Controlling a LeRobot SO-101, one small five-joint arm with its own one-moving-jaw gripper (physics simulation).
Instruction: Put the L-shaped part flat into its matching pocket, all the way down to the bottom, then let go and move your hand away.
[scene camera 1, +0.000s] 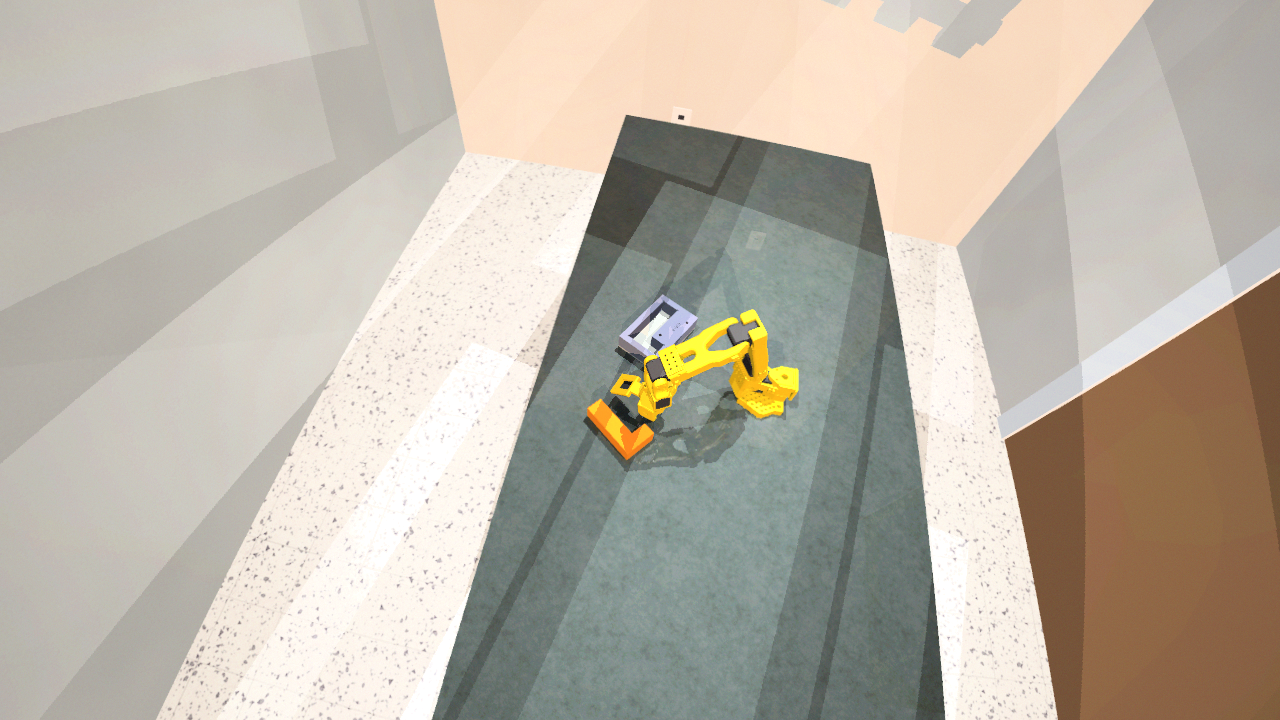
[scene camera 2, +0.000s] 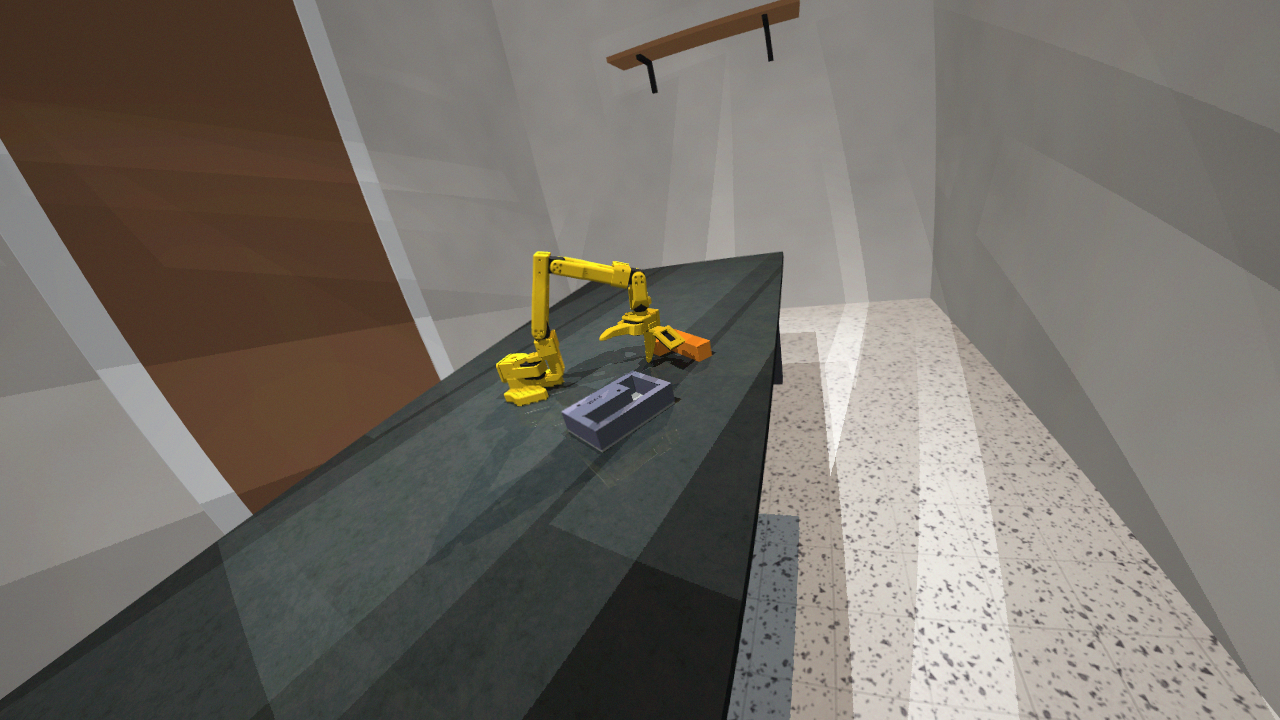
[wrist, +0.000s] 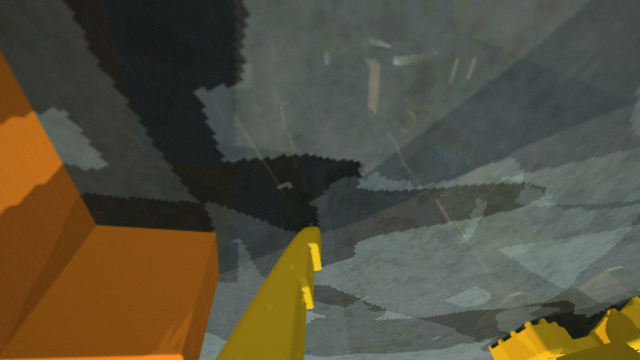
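Where they show: end effector, tool point: (scene camera 1: 653, 417) (scene camera 2: 647, 360) (wrist: 320, 242); arm's base, origin of the base link: (scene camera 1: 750, 390) (scene camera 2: 544, 390) (wrist: 578, 321).
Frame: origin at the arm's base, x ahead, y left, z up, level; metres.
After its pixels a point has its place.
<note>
The orange L-shaped part (scene camera 1: 608, 424) {x 0.253, y 0.140, z 0.030 m} (scene camera 2: 694, 344) {x 0.271, y 0.104, z 0.030 m} (wrist: 135, 280) {x 0.201, y 0.137, z 0.015 m} lies flat on the dark table, outside the pocket. In the wrist view it fills the lower left, cut off by the frame, with its short leg pointing toward the fixed jaw. My gripper (scene camera 1: 649, 413) (scene camera 2: 628, 347) {x 0.177, y 0.099, z 0.005 m} (wrist: 309, 255) is fully open and empty, its moving jaw swung out of the wrist picture. The fixed jaw is low beside the end of the short leg, with a gap showing between them. The lavender pocket block (scene camera 1: 678, 329) {x 0.159, y -0.085, z 0.036 m} (scene camera 2: 637, 420) {x 0.234, y -0.108, z 0.013 m} stands apart from the part; its visible recess holds no orange part.
The yellow arm's base (scene camera 1: 762, 394) {x -0.020, y 0.014, z 0.017 m} (scene camera 2: 526, 385) {x -0.025, y -0.014, z 0.019 m} stands on the dark table (scene camera 1: 698, 573) {x 0.065, y 0.352, z 0.000 m} (scene camera 2: 358, 537) {x -0.061, y -0.371, z 0.000 m}. In scene camera 1 the forearm passes close to the pocket block's lower right side. The table's long edge runs beyond the part and block, with speckled floor past it.
</note>
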